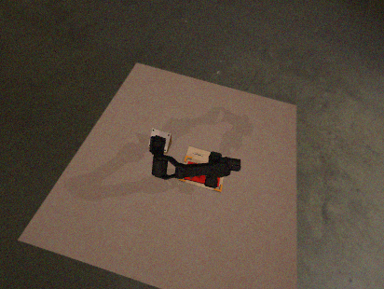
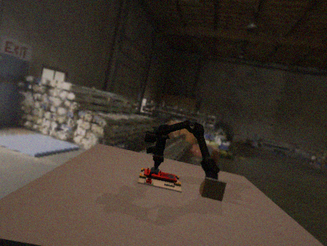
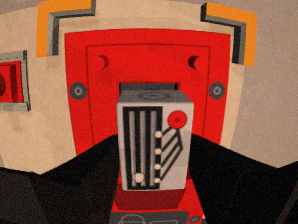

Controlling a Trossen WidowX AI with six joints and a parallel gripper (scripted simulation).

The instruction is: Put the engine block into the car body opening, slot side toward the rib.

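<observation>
The engine block lies 10 mm below my gripper tip. Round my gripper tip: dark post 130 mm to the left, 20 mm below, 20 mm ahead.
</observation>
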